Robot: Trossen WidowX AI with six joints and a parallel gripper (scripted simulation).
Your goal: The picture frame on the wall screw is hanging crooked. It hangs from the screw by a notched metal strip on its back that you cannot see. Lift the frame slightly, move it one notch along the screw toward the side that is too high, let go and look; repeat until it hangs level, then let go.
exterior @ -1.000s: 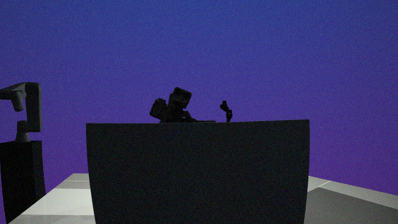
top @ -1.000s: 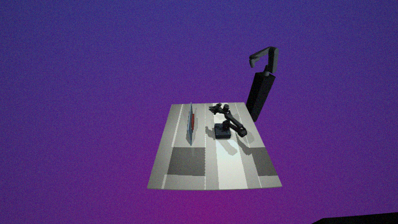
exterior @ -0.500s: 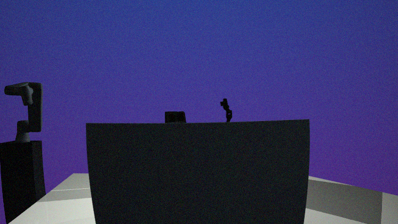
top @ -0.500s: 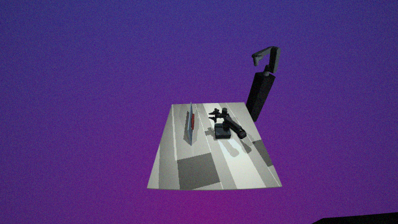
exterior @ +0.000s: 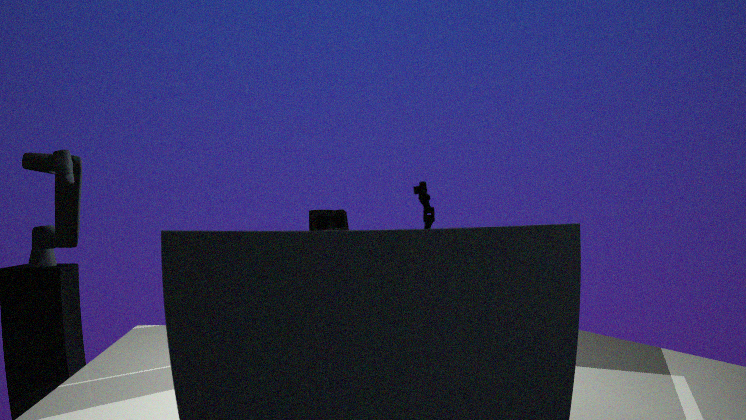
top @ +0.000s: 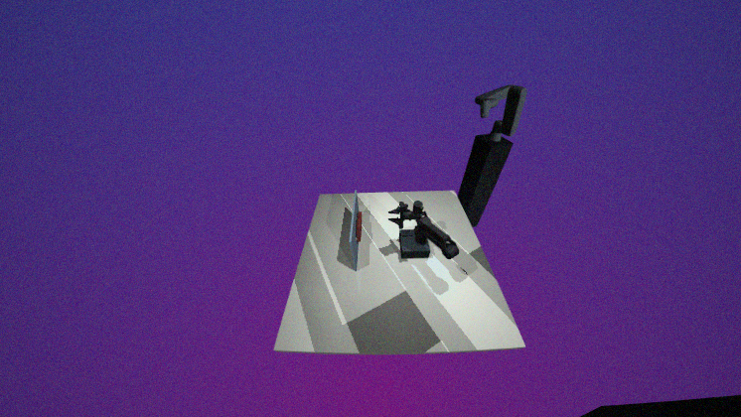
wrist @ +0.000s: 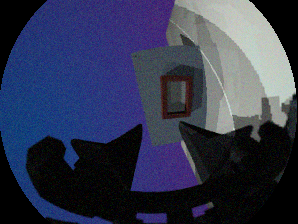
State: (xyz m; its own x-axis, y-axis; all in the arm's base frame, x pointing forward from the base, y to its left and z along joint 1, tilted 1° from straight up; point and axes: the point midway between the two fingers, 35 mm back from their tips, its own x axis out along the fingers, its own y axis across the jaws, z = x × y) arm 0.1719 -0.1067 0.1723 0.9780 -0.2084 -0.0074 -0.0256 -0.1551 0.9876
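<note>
Now: the picture frame 200 mm ahead of my gripper tip, 90 mm below it and 40 mm to the right of it. Round my gripper tip: upright panel 210 mm ahead, 100 mm below, 30 mm to the right.
</note>
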